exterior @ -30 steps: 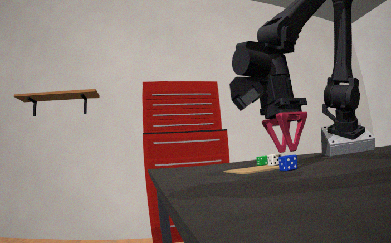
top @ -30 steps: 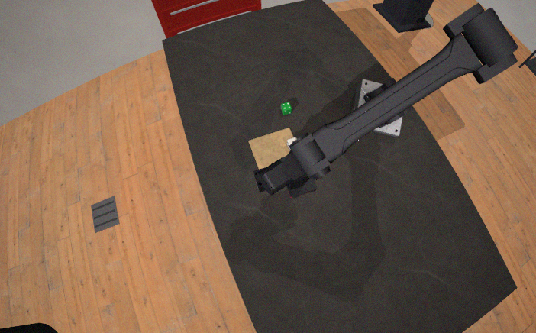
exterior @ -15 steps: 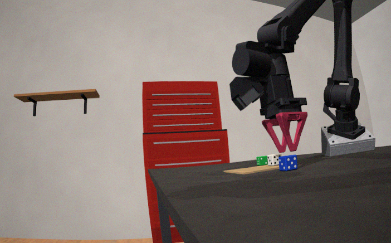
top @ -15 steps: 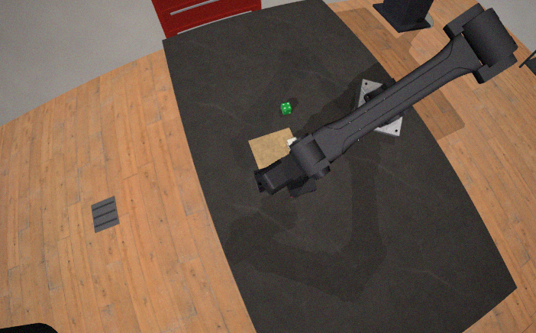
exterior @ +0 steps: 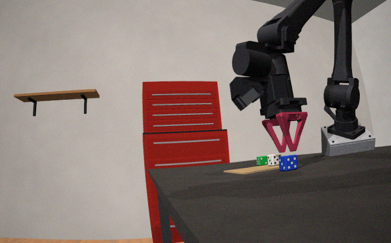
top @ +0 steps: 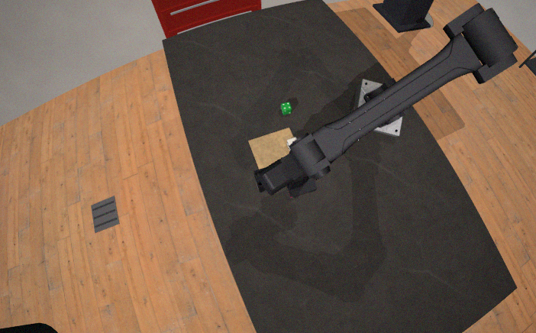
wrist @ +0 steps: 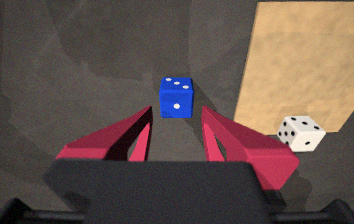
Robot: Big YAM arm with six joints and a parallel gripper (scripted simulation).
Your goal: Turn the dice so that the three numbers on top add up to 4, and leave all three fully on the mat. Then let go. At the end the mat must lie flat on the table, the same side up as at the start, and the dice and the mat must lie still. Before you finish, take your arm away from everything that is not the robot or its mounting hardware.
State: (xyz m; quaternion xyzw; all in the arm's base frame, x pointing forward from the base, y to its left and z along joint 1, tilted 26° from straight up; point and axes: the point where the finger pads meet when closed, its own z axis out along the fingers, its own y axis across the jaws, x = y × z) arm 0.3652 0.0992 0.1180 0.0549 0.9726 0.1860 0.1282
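My hand is 3 cm above the blue die. From my hand the other things lie so: white die (14 cm to the right, 5 cm behind, 3 cm below); then green die (27 cm to the right, 9 cm behind, 3 cm below); then tan mat (14 cm to the right, 4 cm below).
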